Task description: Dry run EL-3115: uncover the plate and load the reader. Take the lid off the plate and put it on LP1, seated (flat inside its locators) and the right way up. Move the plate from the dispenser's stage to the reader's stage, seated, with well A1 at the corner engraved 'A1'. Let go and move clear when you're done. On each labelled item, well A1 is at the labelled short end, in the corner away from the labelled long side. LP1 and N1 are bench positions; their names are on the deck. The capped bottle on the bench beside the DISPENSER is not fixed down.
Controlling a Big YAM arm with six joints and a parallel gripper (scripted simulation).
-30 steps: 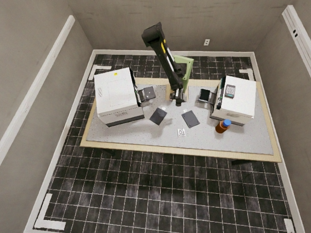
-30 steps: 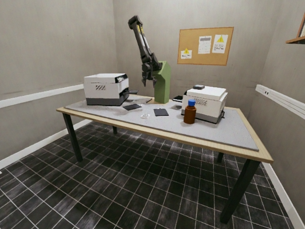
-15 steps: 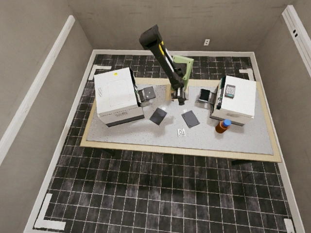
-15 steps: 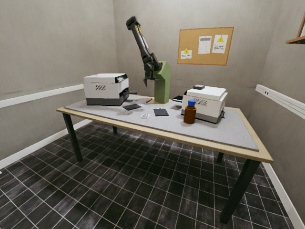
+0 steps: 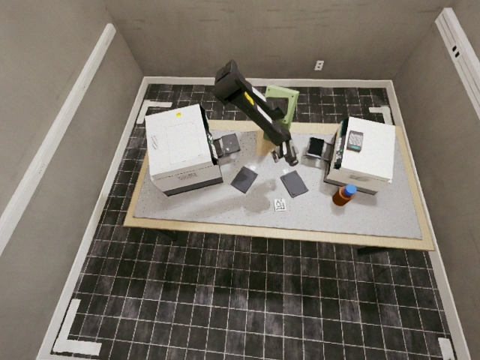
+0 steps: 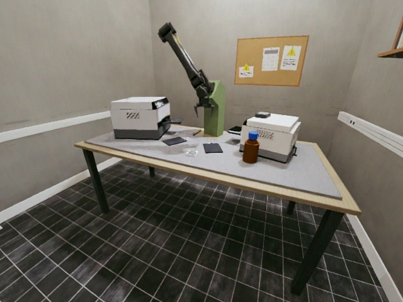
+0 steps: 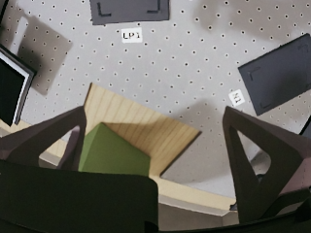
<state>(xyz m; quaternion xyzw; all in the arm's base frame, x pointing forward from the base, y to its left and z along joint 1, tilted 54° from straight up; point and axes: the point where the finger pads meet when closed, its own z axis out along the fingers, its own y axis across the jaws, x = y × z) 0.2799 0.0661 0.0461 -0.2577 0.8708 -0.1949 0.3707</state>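
The dark flat lid is 230 mm to the left of my hand, 150 mm behind it and 110 mm below it. Round my hand: brown capped bottle: 360 mm to the left, 170 mm ahead, 100 mm below; then white well plate: 230 mm to the left, 150 mm behind, 120 mm below.
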